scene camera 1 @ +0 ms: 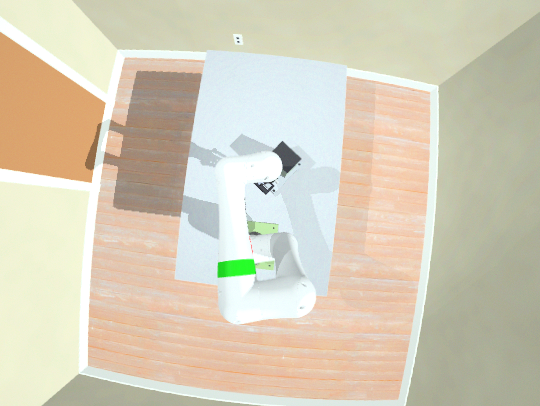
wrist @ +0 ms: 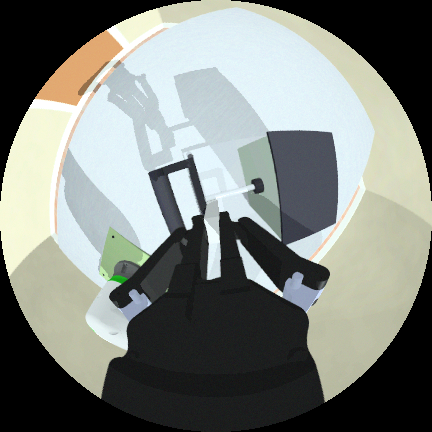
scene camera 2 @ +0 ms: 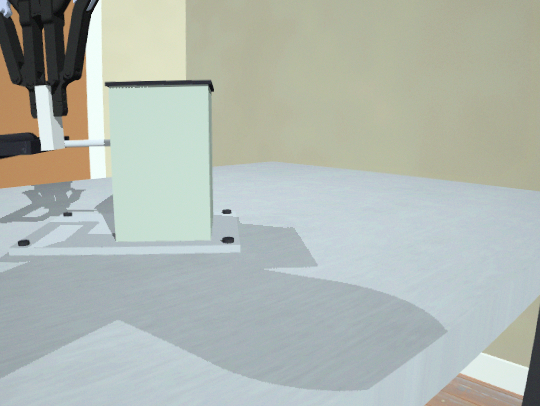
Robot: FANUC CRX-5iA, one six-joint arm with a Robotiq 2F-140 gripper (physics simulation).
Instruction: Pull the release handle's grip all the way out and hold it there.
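The release handle's dark grip (wrist: 165, 200) (scene camera 2: 15, 144) is part of a rectangular frame, partly visible in scene camera 1. A white rod (wrist: 237, 191) (scene camera 2: 86, 143) runs from it to a collar (wrist: 257, 186) on the pale green housing (scene camera 2: 160, 165) (wrist: 257, 172), with a length of rod showing outside. My gripper (wrist: 213, 208) (scene camera 2: 48, 102) points down, shut on a narrow white bar (wrist: 212, 212) (scene camera 2: 49, 132). The bar reaches down to rod height beside the frame's inner side, between grip and housing. Contact there is hard to make out. The arm hides the gripper in scene camera 1.
The housing's dark lid (scene camera 1: 286, 156) (scene camera 2: 160, 83) rises close to the gripper's housing side. A bolted base plate (scene camera 2: 175, 248) lies under the housing on the pale table (scene camera 1: 275, 100) (scene camera 2: 400, 240). Green brackets (scene camera 1: 264, 228) (wrist: 115, 245) are near the arm's base. My white arm (scene camera 1: 232, 215) spans the table.
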